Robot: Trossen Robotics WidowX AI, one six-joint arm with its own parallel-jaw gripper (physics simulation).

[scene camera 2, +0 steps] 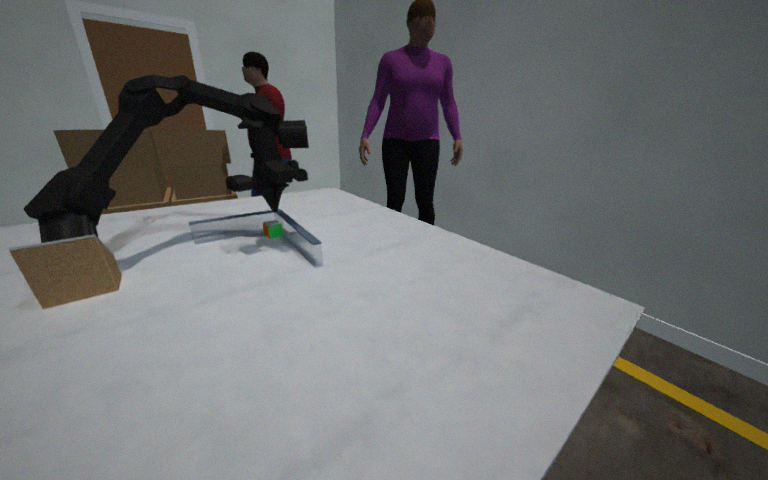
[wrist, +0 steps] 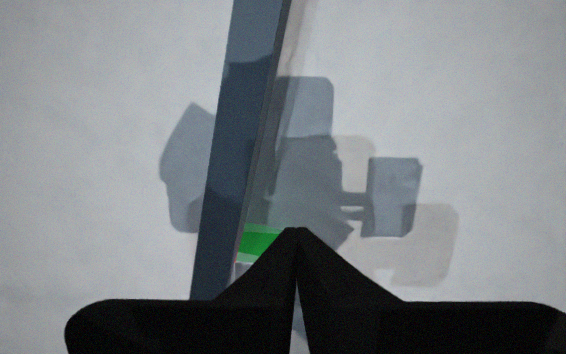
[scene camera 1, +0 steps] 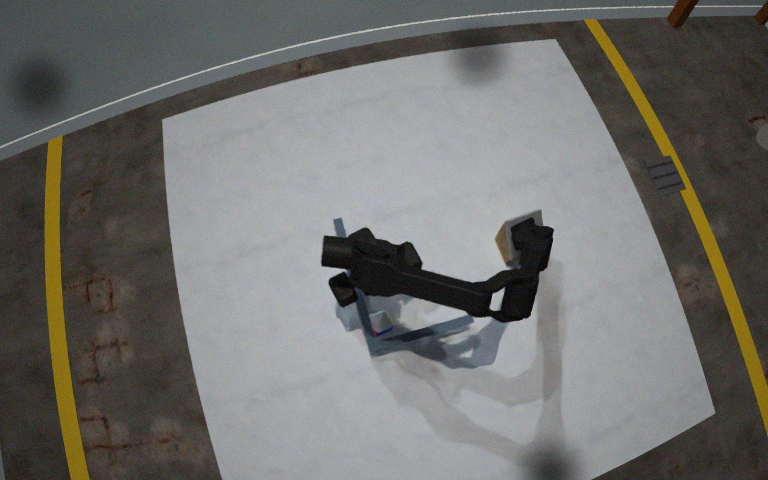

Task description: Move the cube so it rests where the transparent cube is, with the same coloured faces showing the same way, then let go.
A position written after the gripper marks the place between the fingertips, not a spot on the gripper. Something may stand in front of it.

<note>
In view: the gripper (scene camera 2: pixel 275 211) and a transparent cube (wrist: pixel 255 239).
The gripper shows as well in the wrist view (wrist: pixel 295 237) and in scene camera 1 (scene camera 1: pixel 374 285).
</note>
